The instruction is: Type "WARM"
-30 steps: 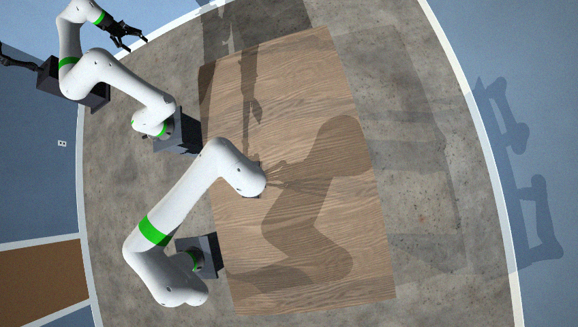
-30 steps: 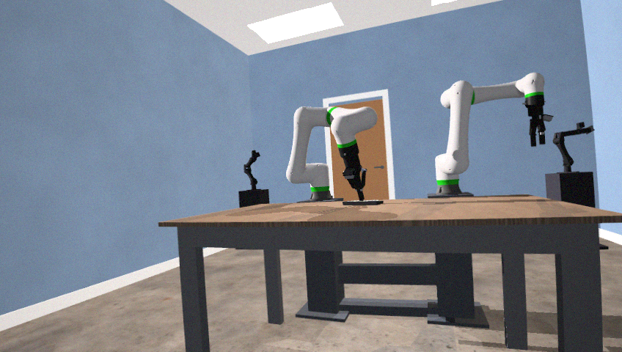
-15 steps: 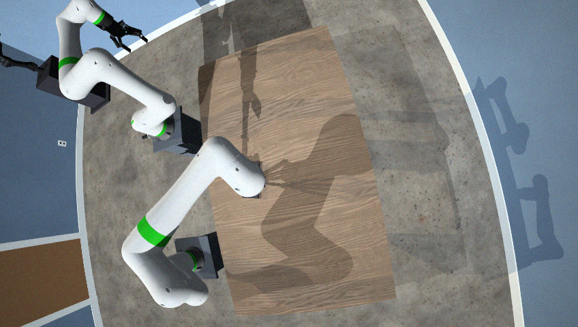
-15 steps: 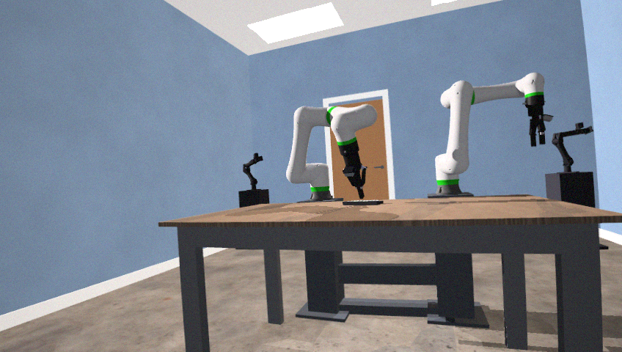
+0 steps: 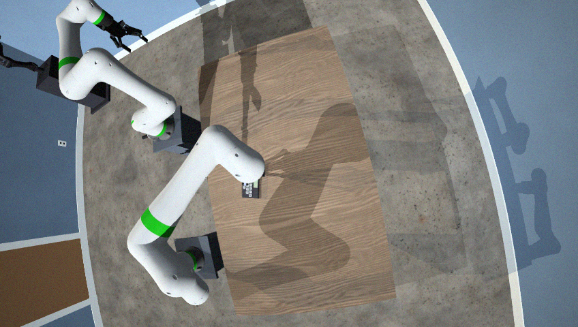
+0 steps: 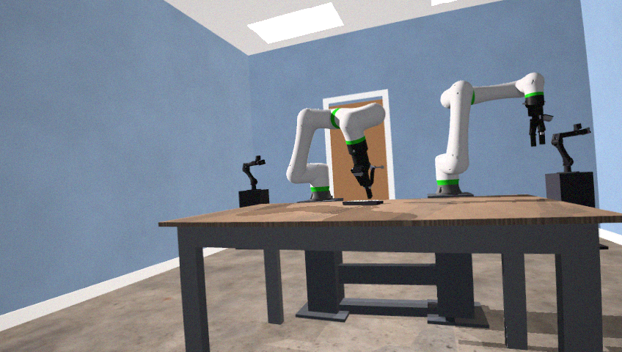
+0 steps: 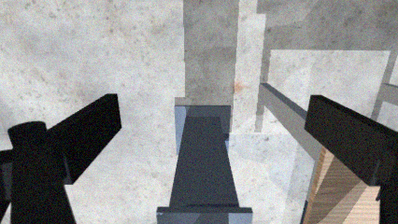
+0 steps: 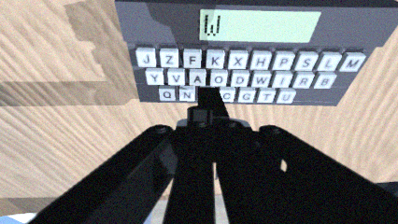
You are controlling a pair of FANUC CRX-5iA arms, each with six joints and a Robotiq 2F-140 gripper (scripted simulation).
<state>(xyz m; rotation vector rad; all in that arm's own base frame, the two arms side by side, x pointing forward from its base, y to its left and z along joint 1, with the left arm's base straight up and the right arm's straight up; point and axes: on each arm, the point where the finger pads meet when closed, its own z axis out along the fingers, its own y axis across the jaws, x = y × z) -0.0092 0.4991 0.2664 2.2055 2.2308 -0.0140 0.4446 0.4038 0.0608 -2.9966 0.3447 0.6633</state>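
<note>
My right hand is 3 cm past the R key, 7 cm to the left of it and 5 cm above it. Round my right hand: M key 2 cm behind, 11 cm to the right, 5 cm below.
</note>
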